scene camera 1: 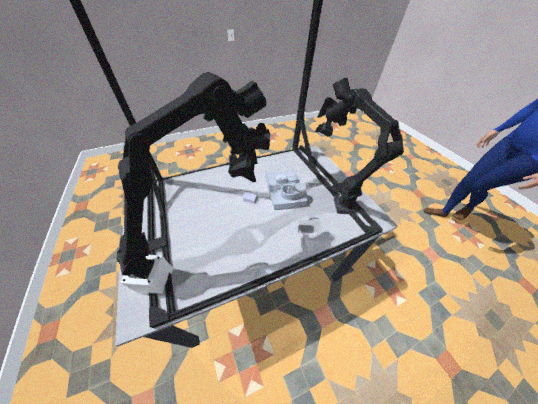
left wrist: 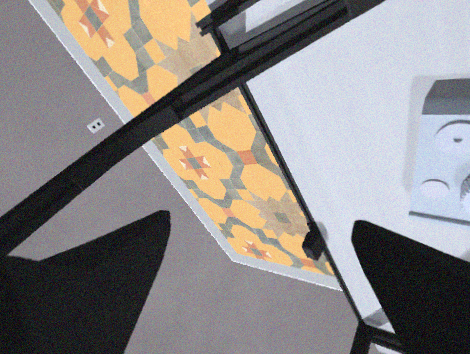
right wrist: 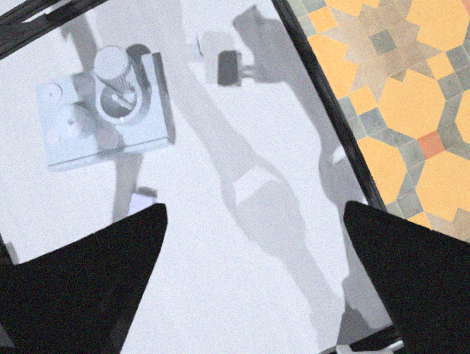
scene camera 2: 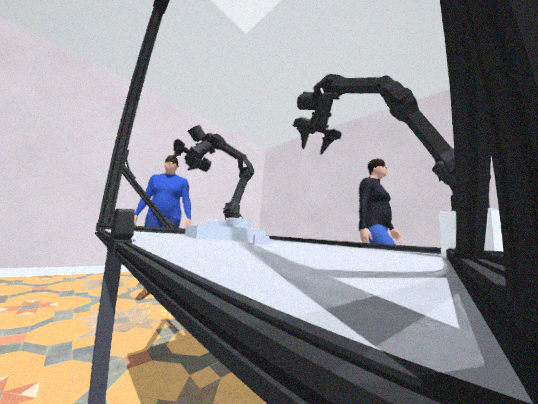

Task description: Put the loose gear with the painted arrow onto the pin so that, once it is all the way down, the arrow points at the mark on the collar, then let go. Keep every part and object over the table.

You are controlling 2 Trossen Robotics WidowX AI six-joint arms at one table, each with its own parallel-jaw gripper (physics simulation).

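Where they show: left gripper, fingertip midpoint: (scene camera 1: pixel 316 124) (left wrist: pixel 261 225) (scene camera 2: pixel 179 164); right gripper, fingertip midpoint: (scene camera 1: pixel 255 172) (right wrist: pixel 255 211) (scene camera 2: pixel 312 151); left arm's base, link origin: (scene camera 1: pixel 346 203); right arm's base, link origin: (scene camera 1: pixel 142 268).
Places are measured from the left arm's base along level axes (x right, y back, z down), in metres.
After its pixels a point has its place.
A pale blue base block (scene camera 1: pixel 290 203) @(x -0.031, y -0.289, z -0.010 m) (scene camera 2: pixel 215 231) @(x 0.129, y -0.411, z -0.002 m) (left wrist: pixel 429 162) @(x 0.194, y -0.320, z -0.014 m) (right wrist: pixel 57 145) @(x 0.166, y -0.374, z -0.014 m) sits on the table. In the right wrist view it carries a round collar (right wrist: pixel 121 121) @(x 0.020, y -0.338, z -0.051 m), a tall ridged cylinder (right wrist: pixel 111 61) @(x 0.039, y -0.239, z -0.059 m) by the collar, a low toothed gear (right wrist: pixel 72 121) @(x 0.127, y -0.333, z -0.028 m) and a small disc (right wrist: pixel 52 93) @(x 0.182, y -0.273, z -0.015 m). I cannot make out the painted arrow or the mark, nor tell which gear is loose. My left gripper (scene camera 1: pixel 323 117) @(x 0.287, y -0.176, z -0.266 m) (scene camera 2: pixel 186 157) @(x 0.287, y -0.176, z -0.266 m) (left wrist: pixel 261 225) @(x 0.287, y -0.176, z -0.266 m) is open and empty, high near the table's far edge. My right gripper (scene camera 1: pixel 257 159) (scene camera 2: pixel 313 150) @(x -0.190, y -0.442, z -0.325 m) (right wrist: pixel 255 211) @(x -0.190, y -0.442, z -0.325 m) is open and empty, high above the table.
A small pale purple block (scene camera 1: pixel 250 197) @(x 0.002, y -0.489, z 0.000 m) (scene camera 2: pixel 261 240) @(x 0.016, y -0.523, z 0.012 m) (right wrist: pixel 141 202) @(x 0.003, y -0.477, z -0.001 m) lies beside the base block, partly hidden by a finger in the right wrist view. Dark frame rails (scene camera 1: pixel 280 272) @(x -0.370, y -0.335, z 0.005 m) edge the table, with upright posts (scene camera 1: pixel 307 65) @(x 0.478, y -0.242, z -0.481 m) behind. Arm shadows cross the table. Two people stand beyond it.
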